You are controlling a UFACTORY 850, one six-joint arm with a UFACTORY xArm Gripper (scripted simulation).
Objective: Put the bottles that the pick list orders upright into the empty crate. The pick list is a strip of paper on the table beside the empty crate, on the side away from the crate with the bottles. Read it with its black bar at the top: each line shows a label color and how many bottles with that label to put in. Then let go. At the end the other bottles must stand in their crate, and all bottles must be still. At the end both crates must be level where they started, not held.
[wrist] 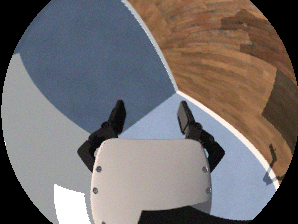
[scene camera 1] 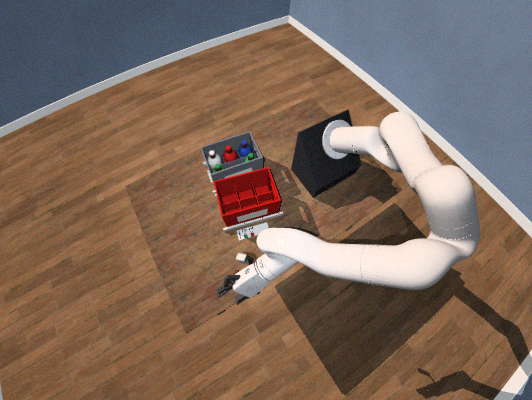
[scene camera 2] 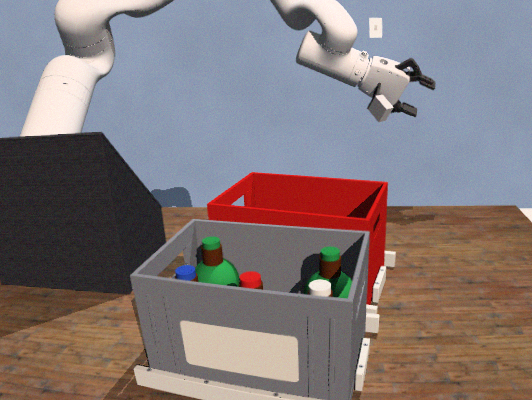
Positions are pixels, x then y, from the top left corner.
Labels:
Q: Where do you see a grey crate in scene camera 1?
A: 234, 142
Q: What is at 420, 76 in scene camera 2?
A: The gripper.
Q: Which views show the red crate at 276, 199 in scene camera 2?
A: Scene camera 1 and scene camera 2 only.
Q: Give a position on a grey crate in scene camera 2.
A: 241, 336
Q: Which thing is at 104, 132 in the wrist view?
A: The gripper.

